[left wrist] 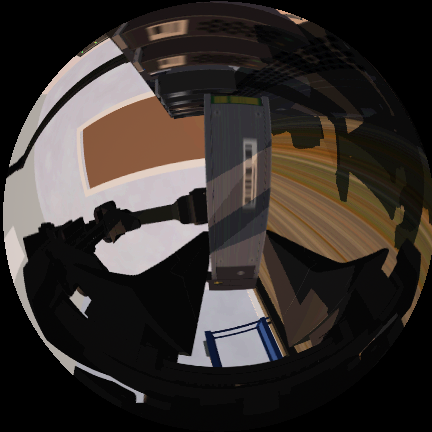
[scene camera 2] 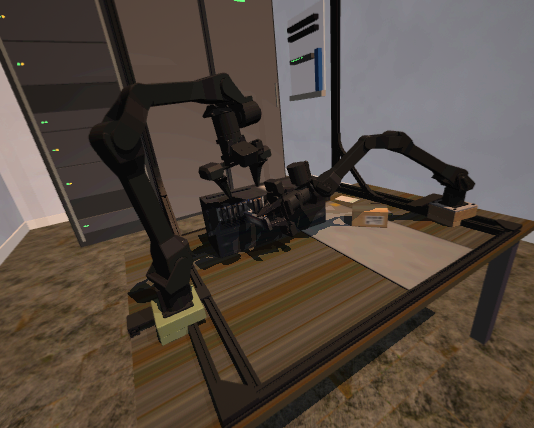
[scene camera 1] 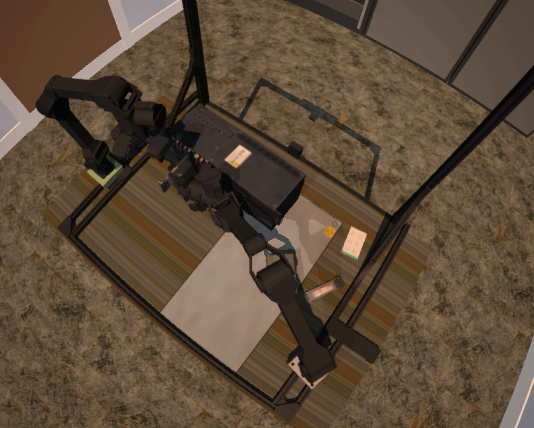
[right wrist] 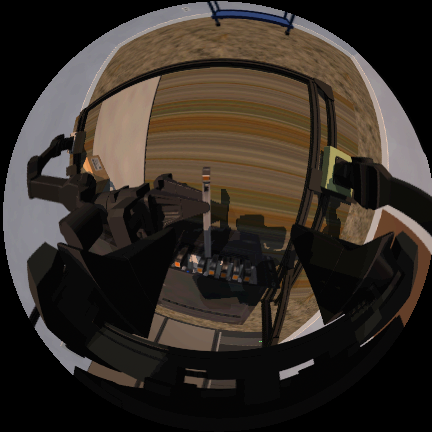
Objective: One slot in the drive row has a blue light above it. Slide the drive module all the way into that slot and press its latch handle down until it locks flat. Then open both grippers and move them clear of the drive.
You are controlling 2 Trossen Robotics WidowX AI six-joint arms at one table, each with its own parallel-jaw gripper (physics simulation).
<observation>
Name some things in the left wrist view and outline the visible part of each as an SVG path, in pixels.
My left gripper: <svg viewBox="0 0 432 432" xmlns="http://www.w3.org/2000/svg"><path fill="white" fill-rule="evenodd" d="M420 252L406 237L395 257L397 262L387 277L381 267L388 254L388 248L381 248L351 261L337 262L266 229L262 252L282 316L288 346L291 347L310 339L312 347L279 359L241 366L199 366L177 362L178 354L191 356L209 266L208 231L200 232L165 259L134 275L101 270L81 263L71 264L70 269L73 276L91 299L84 311L88 317L75 306L56 281L58 273L50 259L40 248L35 251L22 269L26 296L45 339L75 361L109 375L128 387L144 393L143 402L136 402L135 393L116 382L96 376L74 366L73 375L84 385L116 406L158 423L192 430L234 431L263 427L302 415L330 401L365 375L385 354L404 327L401 317L411 306L416 291L420 271Z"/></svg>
My right gripper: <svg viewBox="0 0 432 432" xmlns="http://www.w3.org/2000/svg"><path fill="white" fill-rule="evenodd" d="M113 200L106 201L94 208L93 216L96 225L89 229L84 224L82 216L74 221L70 219L53 231L54 239L52 241L47 239L39 247L53 264L58 273L56 281L68 297L72 296L75 290L83 296L87 296L73 276L70 269L71 264L81 263L108 271L107 267L93 253L96 249L95 245L101 239L105 242L114 243L122 233L141 226L138 218L117 209Z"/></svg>
</observation>
